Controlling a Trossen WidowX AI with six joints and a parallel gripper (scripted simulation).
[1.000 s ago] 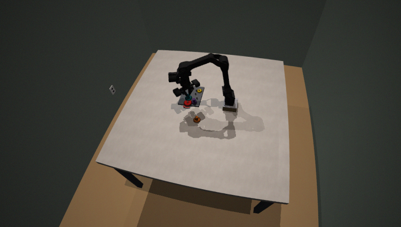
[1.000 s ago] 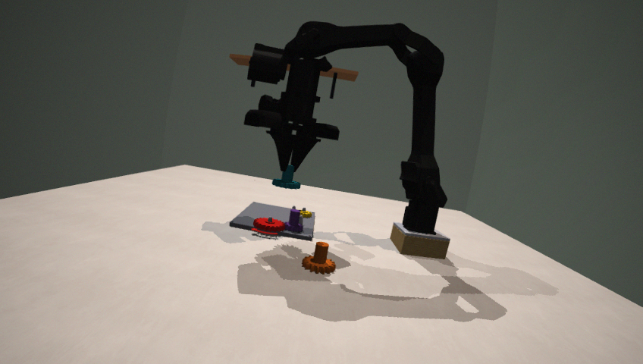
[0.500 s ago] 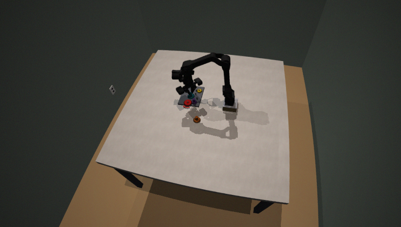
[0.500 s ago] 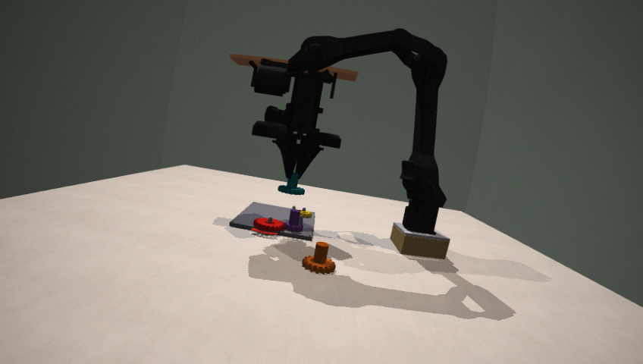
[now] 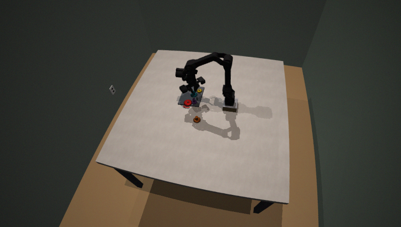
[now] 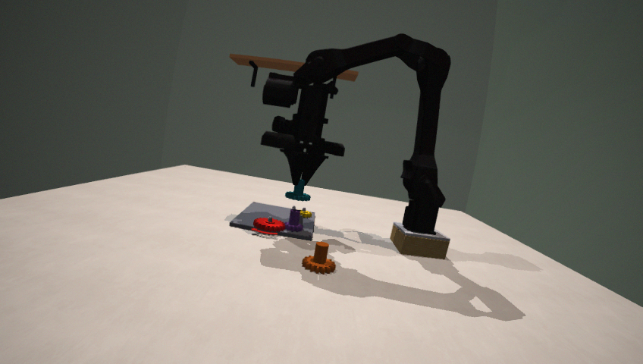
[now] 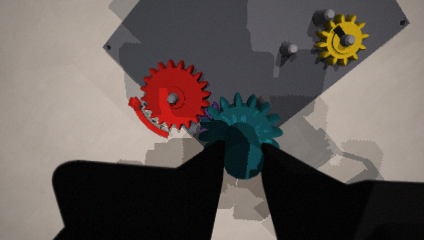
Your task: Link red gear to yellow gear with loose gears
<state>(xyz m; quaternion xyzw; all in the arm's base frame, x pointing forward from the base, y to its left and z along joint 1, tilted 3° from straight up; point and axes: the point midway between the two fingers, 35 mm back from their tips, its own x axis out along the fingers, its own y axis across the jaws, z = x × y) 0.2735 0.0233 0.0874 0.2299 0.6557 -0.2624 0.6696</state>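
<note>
The purple gear is 20 mm to the left of my gripper tip and 70 mm below it. From my gripper tip the other things lie so: red gear: 40 mm ahead, 40 mm to the left, 80 mm below; red arrow: 40 mm ahead, 80 mm to the left, 90 mm below; teal gear: 10 mm below.
</note>
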